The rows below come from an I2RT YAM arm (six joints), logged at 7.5 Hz.
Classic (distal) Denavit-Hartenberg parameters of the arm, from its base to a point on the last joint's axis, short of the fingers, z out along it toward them. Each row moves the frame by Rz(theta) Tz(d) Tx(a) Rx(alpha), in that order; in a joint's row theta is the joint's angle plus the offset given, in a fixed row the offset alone. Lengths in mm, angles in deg.
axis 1: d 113.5  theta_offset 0  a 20  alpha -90
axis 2: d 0  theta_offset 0  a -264  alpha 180
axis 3: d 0  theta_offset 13.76  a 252.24  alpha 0
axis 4: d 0  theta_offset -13.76  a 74  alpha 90
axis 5: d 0  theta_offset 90  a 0  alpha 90
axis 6: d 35.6  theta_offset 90  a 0  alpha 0
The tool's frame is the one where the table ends.
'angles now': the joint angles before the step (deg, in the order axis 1, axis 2, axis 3, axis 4, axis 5, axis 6). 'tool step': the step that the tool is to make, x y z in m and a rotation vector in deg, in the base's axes. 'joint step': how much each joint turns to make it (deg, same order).
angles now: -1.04, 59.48, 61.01, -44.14, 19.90, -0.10
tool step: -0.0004, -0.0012, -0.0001, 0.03, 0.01, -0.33
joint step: -0.34, -0.07, -0.05, -0.04, -0.02, 0.02
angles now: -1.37, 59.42, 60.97, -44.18, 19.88, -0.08
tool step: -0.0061, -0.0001, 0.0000, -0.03, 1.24, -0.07
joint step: -0.06, -0.87, 0.01, -2.11, 0.05, -0.04
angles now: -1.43, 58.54, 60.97, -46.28, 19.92, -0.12
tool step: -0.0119, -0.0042, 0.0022, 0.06, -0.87, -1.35
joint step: -1.37, -2.63, -0.82, -0.97, -0.08, 0.06
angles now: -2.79, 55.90, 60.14, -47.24, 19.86, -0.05
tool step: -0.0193, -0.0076, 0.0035, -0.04, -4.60, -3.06
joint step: -2.85, -5.27, -2.45, 1.64, -0.03, 0.39
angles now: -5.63, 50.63, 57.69, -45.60, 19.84, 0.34
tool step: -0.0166, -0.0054, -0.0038, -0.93, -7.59, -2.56
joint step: -2.56, -6.41, -5.34, 6.58, 0.01, 0.00
